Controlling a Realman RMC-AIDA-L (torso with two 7-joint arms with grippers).
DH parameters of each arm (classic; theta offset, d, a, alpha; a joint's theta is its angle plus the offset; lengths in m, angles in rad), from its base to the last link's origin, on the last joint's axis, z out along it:
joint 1: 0 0.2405 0 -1.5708
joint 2: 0 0 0 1.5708
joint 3: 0 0.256 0 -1.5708
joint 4: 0 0 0 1.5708
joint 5: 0 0.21 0 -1.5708
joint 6: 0 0 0 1.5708
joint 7: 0 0.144 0 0
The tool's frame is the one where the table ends.
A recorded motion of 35 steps. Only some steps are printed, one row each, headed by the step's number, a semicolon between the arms.
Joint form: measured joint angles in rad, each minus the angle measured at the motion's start. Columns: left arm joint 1, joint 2, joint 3, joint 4, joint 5, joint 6, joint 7; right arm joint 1, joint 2, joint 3, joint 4, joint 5, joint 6, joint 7.
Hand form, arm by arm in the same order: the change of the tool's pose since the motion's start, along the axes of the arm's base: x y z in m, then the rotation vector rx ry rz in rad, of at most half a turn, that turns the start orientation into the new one. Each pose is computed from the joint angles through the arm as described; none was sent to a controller.
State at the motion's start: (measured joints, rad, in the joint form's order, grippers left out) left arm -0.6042 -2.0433 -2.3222 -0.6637 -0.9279 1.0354 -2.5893; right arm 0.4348 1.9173 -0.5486 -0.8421 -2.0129 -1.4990 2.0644
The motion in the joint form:
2: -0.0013 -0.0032 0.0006 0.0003 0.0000 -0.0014 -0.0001; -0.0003 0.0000 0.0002 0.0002 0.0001 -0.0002 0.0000
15: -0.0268 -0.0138 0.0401 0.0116 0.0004 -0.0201 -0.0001; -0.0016 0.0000 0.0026 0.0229 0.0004 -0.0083 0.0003
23: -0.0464 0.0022 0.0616 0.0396 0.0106 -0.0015 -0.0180; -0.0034 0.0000 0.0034 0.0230 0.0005 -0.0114 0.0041
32: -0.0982 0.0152 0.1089 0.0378 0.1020 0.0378 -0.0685; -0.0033 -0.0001 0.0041 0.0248 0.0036 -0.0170 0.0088
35: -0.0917 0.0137 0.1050 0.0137 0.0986 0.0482 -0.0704; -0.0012 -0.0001 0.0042 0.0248 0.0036 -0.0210 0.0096
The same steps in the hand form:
2: 0.0010 0.0000 -0.0015 -0.0012 -0.0018 -0.0010; 0.0001 -0.0001 0.0000 0.0000 0.0004 -0.0003
15: 0.0127 0.0047 -0.0129 -0.0275 0.0148 -0.0334; 0.0021 -0.0028 -0.0045 -0.0158 0.0208 -0.0096
23: 0.0147 0.0048 -0.0155 -0.0714 0.0215 -0.0324; 0.0025 -0.0037 -0.0046 -0.0181 0.0250 -0.0129
32: 0.0269 0.0102 -0.0185 -0.1629 0.1031 -0.0670; 0.0018 -0.0042 -0.0049 -0.0216 0.0338 -0.0135
35: 0.0290 0.0111 -0.0148 -0.1529 0.0985 -0.0745; 0.0008 -0.0039 -0.0051 -0.0248 0.0359 -0.0100

